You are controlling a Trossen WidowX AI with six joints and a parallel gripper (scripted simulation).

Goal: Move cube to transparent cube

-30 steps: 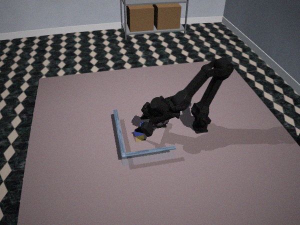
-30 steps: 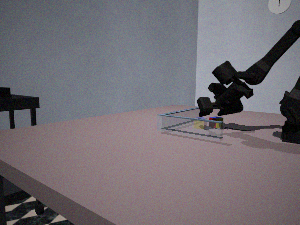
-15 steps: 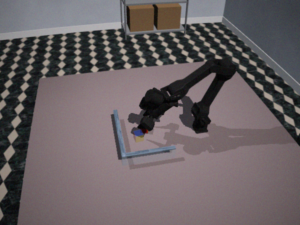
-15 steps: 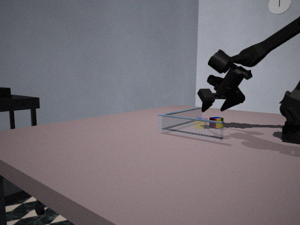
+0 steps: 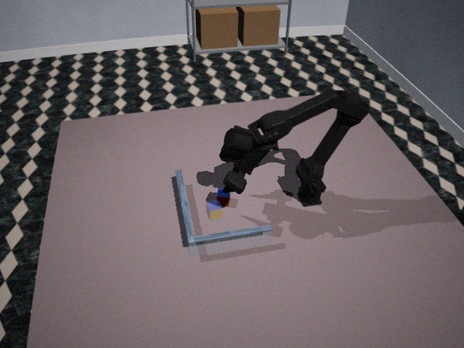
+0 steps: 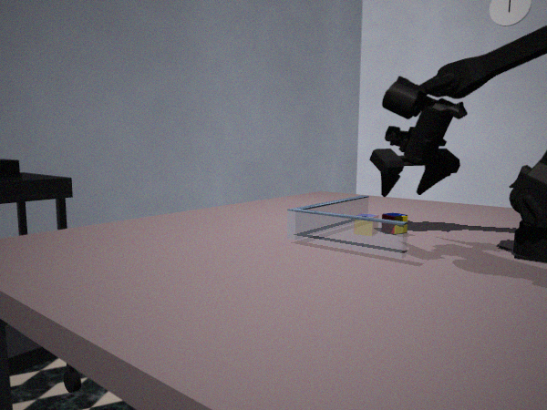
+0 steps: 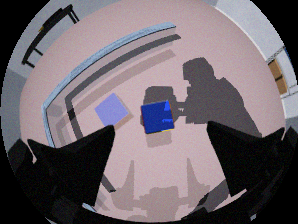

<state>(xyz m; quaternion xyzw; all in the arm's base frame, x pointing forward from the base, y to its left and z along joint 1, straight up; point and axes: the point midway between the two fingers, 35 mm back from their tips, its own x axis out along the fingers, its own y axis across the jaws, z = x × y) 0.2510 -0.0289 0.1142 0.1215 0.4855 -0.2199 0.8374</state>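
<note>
Now: hand 7 cm short of the transparent cube, 4 cm to the right of it and 9 cm above it.
</note>
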